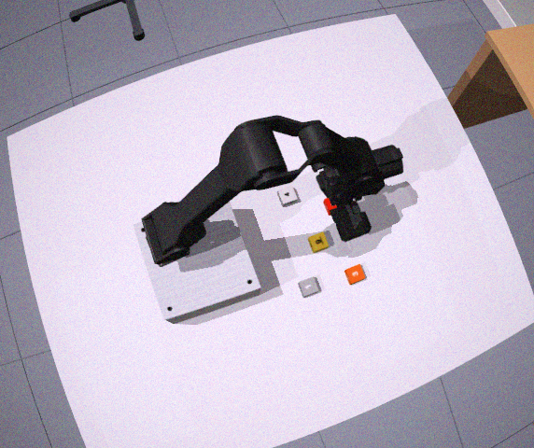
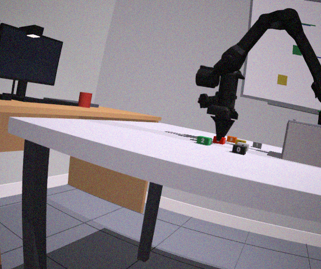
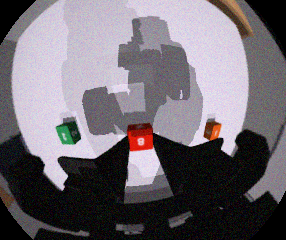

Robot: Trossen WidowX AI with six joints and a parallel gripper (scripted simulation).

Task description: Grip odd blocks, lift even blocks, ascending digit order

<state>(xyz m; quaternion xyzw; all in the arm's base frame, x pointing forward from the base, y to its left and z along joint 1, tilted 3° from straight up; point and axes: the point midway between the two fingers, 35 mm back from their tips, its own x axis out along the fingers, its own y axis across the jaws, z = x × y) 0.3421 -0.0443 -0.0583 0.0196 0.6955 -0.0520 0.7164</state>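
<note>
The yellow block is 7 cm behind my gripper tip and 6 cm to the right of it. Round my gripper tip: white block: 8 cm behind, 6 cm to the left; then green block: 12 cm to the left, 3 cm ahead; then red block: right at my gripper tip.
</note>
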